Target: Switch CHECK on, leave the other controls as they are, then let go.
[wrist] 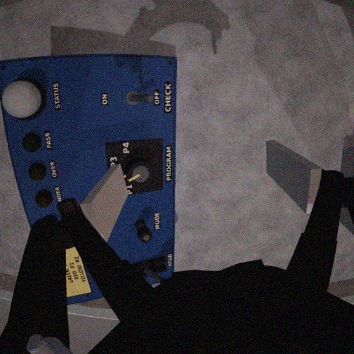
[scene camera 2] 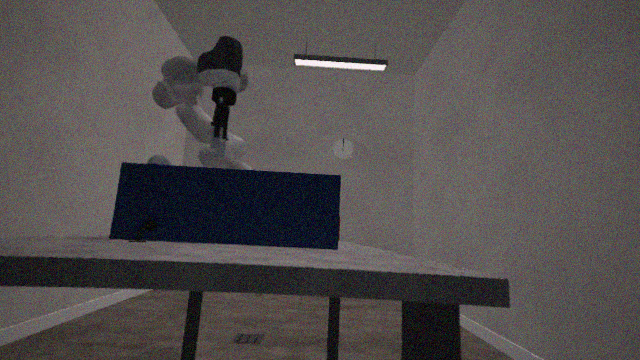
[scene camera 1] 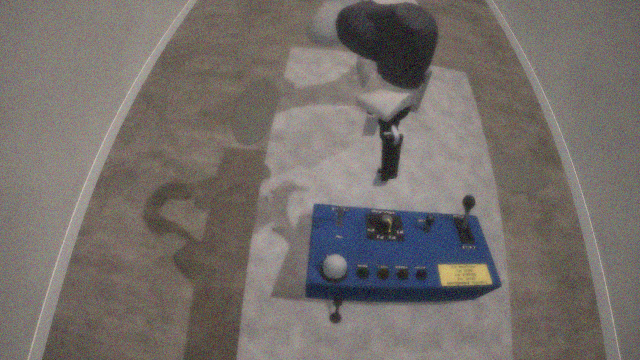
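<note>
The blue control box (scene camera 1: 410,255) (scene camera 2: 230,207) (wrist: 90,125) stands on the table. Its CHECK toggle (scene camera 1: 340,217) (wrist: 140,97) is tilted to the OFF side in the wrist view. My gripper (scene camera 1: 377,152) (scene camera 2: 220,138) (wrist: 194,167) is open and empty, above and behind the box as scene camera 2 sees it. In the wrist view the left finger hangs over the box beside the PROGRAM knob (scene camera 1: 387,222) (wrist: 141,174) and hides part of its scale. The right finger is over the table, past the box edge. Neither finger is at the CHECK toggle.
The MODE switch (scene camera 1: 427,222) (wrist: 144,232) and a tall black lever (scene camera 1: 468,202) are further along the box. A white STATUS dome (scene camera 1: 335,266) (wrist: 21,99) and small lamps line the other side. Another small lever (scene camera 1: 335,317) (scene camera 2: 148,226) sticks out at the box's side.
</note>
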